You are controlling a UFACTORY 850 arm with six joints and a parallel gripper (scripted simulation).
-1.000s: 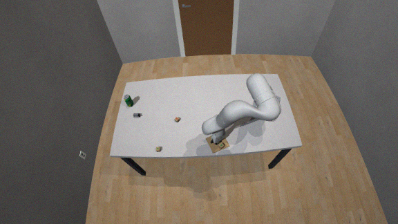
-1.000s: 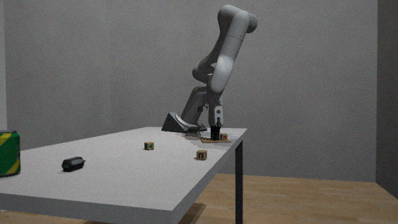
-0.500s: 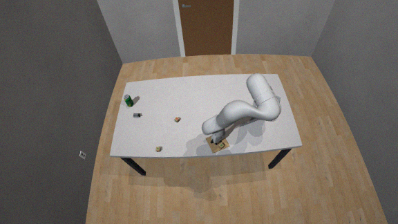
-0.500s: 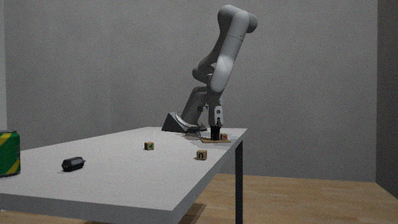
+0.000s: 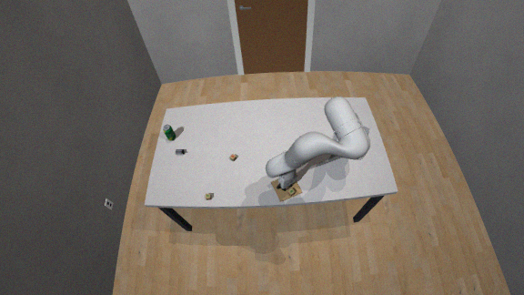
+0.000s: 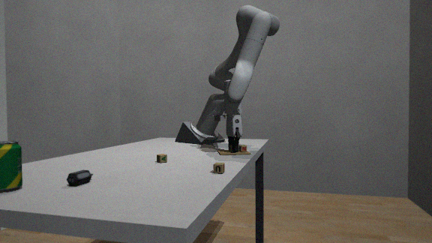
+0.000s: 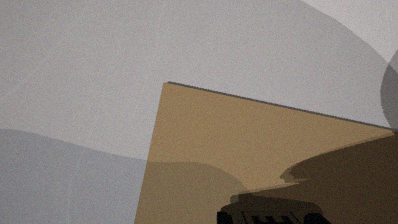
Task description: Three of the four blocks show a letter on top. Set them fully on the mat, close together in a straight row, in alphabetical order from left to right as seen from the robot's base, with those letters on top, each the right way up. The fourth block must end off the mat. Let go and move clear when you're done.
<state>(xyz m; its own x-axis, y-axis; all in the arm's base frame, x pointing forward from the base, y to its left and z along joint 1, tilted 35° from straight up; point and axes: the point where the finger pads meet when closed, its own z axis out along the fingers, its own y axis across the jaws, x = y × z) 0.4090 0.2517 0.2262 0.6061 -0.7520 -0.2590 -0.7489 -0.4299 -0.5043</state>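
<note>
Right now my hand is 2 cm above the mat. Also, from my hand: can 83 cm ahead, 33 cm to the right, 4 cm above; black object 71 cm ahead, 20 cm to the right, 1 cm below.
</note>
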